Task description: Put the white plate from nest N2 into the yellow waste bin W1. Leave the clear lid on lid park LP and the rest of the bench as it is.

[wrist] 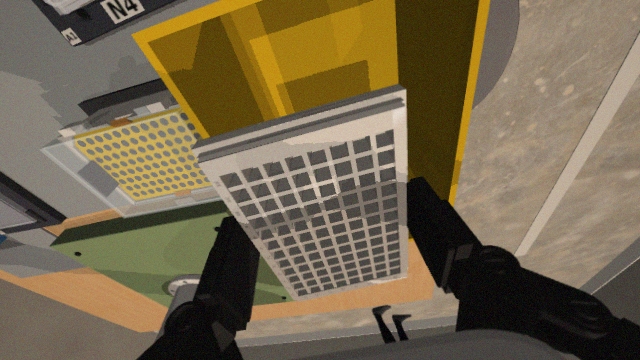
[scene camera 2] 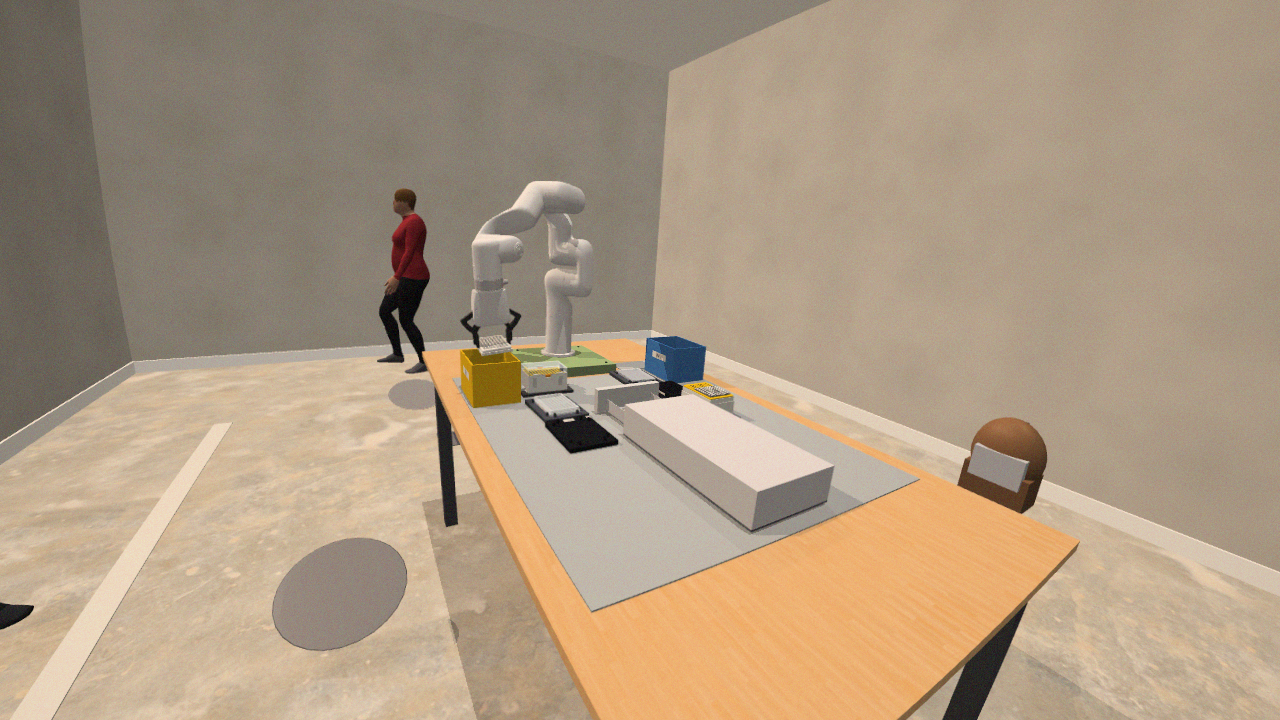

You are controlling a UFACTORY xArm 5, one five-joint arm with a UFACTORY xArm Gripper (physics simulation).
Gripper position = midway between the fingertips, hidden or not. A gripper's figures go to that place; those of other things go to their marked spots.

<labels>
My gripper [scene camera 2: 493,344]: 1.38 m from the lens. A long pale box [scene camera 2: 758,479] is 0.83 m from the lens. A yellow-topped rack [scene camera 2: 712,394] is 1.25 m from the lens. The marked spots on the long pale box and the yellow-topped rack are 0.47 m apart.
</labels>
